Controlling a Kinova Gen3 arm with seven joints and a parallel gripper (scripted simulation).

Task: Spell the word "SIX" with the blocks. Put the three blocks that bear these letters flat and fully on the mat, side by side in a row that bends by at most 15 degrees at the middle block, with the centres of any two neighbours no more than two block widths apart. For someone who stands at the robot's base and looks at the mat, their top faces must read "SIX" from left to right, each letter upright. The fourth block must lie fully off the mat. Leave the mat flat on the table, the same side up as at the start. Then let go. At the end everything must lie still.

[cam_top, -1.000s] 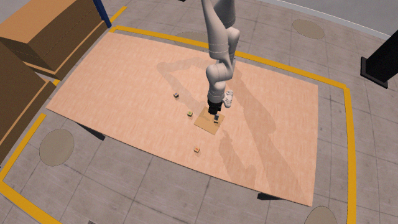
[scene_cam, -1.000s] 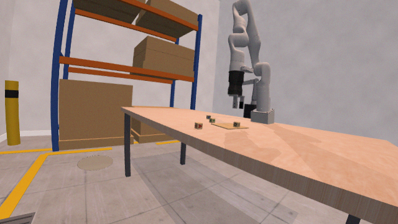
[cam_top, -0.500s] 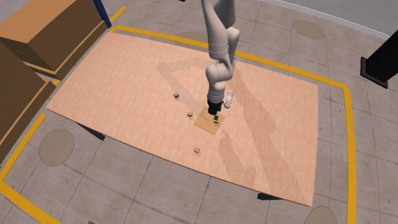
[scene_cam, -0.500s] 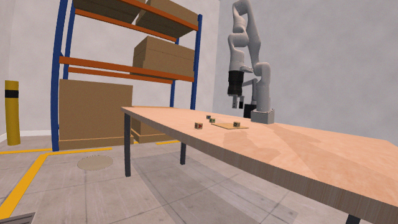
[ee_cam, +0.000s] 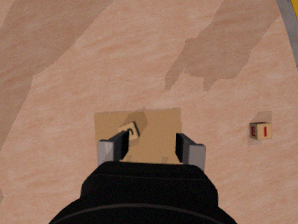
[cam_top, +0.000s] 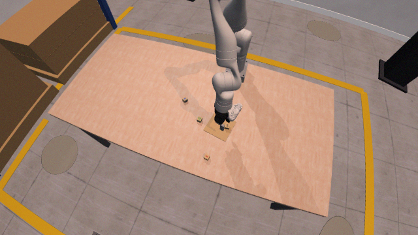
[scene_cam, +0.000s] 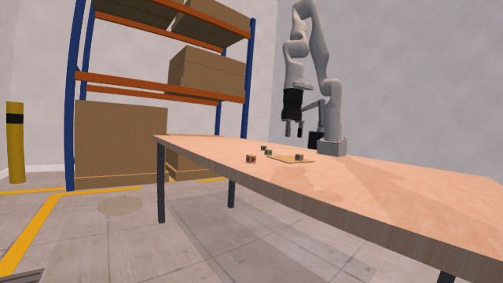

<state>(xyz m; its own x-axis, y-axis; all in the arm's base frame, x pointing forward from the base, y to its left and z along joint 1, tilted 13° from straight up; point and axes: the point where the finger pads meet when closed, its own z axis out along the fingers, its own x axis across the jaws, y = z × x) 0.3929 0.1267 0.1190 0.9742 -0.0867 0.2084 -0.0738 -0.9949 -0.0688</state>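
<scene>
Right now the block is 17 cm ahead of my hand and 10 cm below it. Round my hand: tan mat 11 cm below, 4 cm to the right, 3 cm behind.
</scene>
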